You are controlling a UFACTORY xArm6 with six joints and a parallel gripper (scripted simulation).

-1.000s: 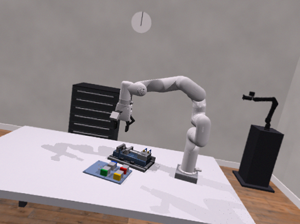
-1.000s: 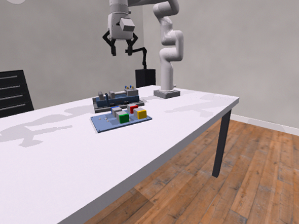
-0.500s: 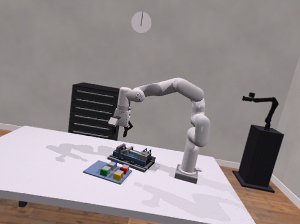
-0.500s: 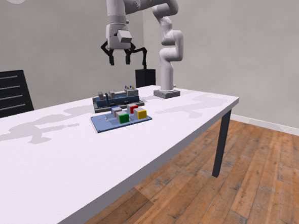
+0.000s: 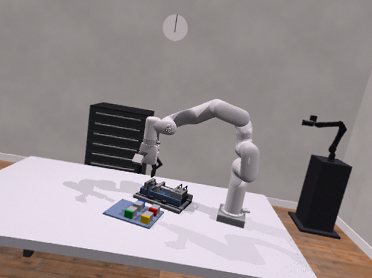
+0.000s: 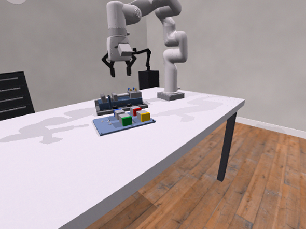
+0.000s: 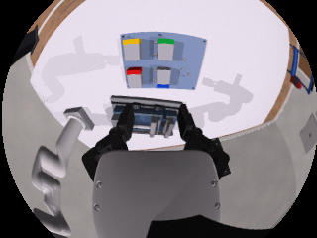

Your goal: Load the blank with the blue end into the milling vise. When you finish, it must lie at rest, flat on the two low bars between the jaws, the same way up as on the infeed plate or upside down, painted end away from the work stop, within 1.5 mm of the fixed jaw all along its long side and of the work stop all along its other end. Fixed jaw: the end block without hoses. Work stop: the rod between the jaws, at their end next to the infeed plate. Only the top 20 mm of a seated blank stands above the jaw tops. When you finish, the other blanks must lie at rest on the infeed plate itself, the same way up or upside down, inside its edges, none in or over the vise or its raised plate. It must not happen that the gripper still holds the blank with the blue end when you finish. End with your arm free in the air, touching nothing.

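Right now the blue-ended blank is 20 cm below my hand, 3 cm to the right of it and 2 cm ahead of it. The rest, counted from my hand: green-ended blank 20 cm below, 6 cm to the left, 4 cm ahead; red-ended blank 20 cm below, 7 cm behind, 1 cm to the right; yellow-ended blank 20 cm below, 8 cm to the left, 5 cm behind.
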